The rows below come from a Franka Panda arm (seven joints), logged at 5 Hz.
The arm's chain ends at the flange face. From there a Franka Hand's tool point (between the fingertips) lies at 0.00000 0.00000 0.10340 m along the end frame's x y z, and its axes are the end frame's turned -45 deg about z.
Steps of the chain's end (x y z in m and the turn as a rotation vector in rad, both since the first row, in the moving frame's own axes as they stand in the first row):
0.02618 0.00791 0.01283 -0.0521 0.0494 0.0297
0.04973 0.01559 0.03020 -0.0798 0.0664 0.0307
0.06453 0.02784 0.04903 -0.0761 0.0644 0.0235
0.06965 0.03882 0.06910 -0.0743 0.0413 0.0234
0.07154 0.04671 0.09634 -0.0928 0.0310 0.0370
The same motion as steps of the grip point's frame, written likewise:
0.01261 0.03152 0.01256 -0.0718 -0.0019 0.0297
0.02300 0.05684 0.02964 -0.1034 -0.0095 0.0307
0.02497 0.07556 0.04852 -0.0993 -0.0083 0.0235
0.01929 0.08511 0.06873 -0.0817 -0.0233 0.0234
0.01288 0.09257 0.09585 -0.0875 -0.0437 0.0370

